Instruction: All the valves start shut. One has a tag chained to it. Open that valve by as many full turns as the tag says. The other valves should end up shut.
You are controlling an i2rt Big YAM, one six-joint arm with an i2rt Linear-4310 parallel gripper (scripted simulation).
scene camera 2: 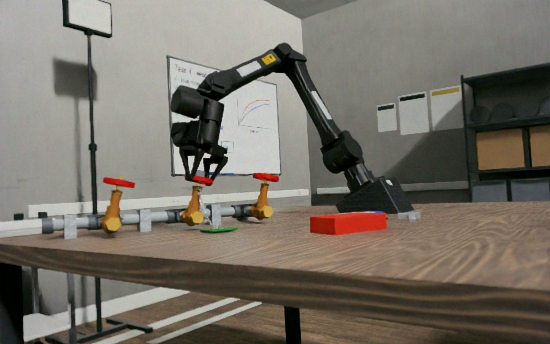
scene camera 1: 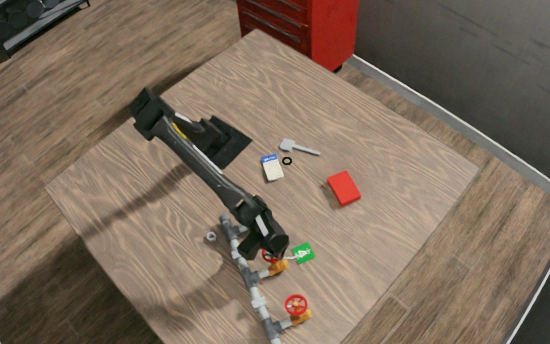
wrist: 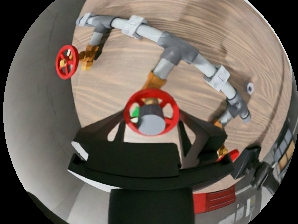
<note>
I see my gripper (scene camera 2: 198, 183) and a red block (scene camera 2: 338, 224).
The red block also shows in scene camera 1 (scene camera 1: 343, 187). My gripper also shows in the wrist view (wrist: 151, 112). The wrist view misses the red block, which is hidden by my gripper.
</note>
